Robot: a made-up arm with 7 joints. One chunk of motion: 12 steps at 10 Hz.
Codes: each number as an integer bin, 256 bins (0 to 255) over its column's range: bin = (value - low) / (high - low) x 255, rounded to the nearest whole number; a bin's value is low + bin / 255 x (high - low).
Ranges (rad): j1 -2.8..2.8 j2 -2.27..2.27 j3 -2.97..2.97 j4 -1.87..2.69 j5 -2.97..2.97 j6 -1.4..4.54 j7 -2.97..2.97
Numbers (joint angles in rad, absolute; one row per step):
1: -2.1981 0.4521 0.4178 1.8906 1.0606 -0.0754 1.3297
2: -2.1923 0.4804 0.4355 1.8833 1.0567 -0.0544 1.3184
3: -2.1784 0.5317 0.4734 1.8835 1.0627 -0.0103 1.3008
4: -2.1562 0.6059 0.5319 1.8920 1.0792 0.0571 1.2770
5: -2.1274 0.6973 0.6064 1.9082 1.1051 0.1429 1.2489
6: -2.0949 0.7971 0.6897 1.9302 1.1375 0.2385 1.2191
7: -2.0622 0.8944 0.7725 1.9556 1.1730 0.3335 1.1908
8: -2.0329 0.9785 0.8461 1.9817 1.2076 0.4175 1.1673
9: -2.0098 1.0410 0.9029 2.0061 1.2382 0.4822 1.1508
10: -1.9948 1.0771 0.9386 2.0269 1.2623 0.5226 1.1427
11: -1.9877 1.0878 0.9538 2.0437 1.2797 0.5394 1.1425
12: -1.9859 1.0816 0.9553 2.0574 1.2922 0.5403 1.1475
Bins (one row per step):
1: 27 153 145 210 173 57 185
2: 28 154 146 210 173 58 184
3: 28 157 148 210 173 60 183
4: 29 162 150 210 174 63 182
5: 31 167 154 211 175 66 181
6: 32 172 157 213 176 70 180
7: 34 178 161 214 178 74 179
8: 35 182 164 215 179 78 178
9: 36 186 166 217 181 81 177
10: 37 188 168 218 182 83 177
11: 37 189 168 219 182 83 177
12: 37 188 169 220 183 83 177

